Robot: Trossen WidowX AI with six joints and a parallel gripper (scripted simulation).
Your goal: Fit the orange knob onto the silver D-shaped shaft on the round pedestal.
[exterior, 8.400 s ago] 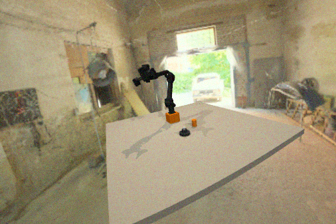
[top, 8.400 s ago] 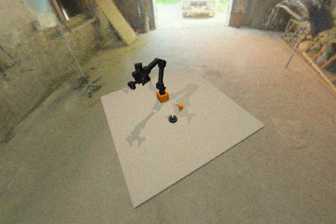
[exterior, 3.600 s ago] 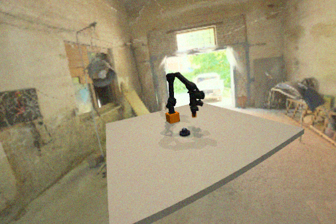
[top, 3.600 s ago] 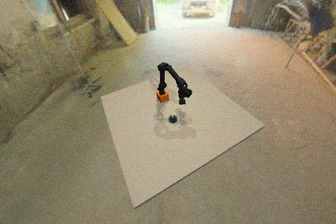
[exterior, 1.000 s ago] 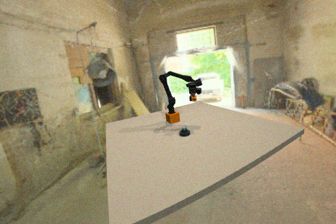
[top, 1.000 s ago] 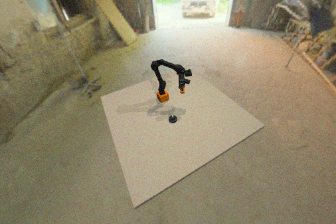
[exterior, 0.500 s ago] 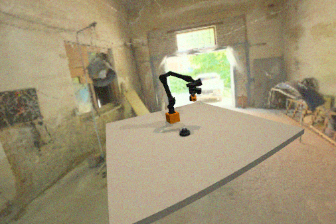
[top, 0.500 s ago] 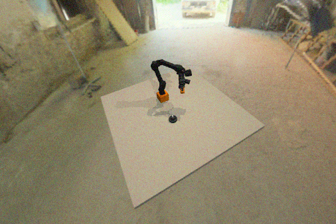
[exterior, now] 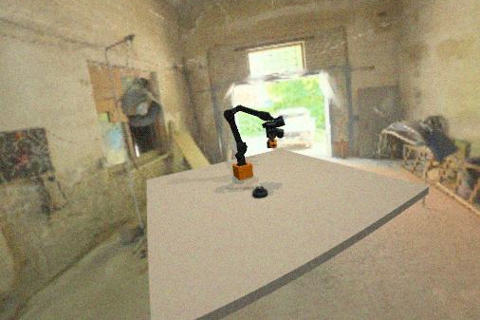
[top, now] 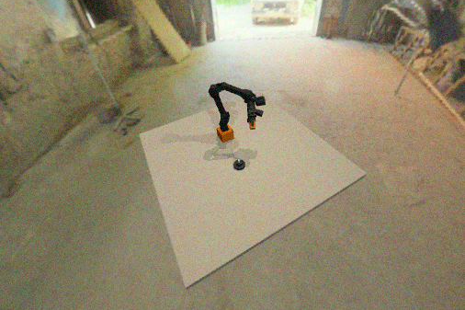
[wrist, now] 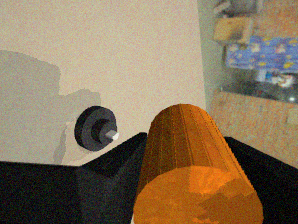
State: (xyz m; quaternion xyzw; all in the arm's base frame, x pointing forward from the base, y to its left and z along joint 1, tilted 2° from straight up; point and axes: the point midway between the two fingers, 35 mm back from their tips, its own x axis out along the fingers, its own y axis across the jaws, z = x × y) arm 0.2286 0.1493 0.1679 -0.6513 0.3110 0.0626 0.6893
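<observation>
Right now my gripper tip is 3 cm past the orange knob, 1 cm to the right of it and 2 cm below it. The rest, counted from my gripper tip: round black pedestal (9 cm ahead, 15 cm to the right, 21 cm below).
</observation>
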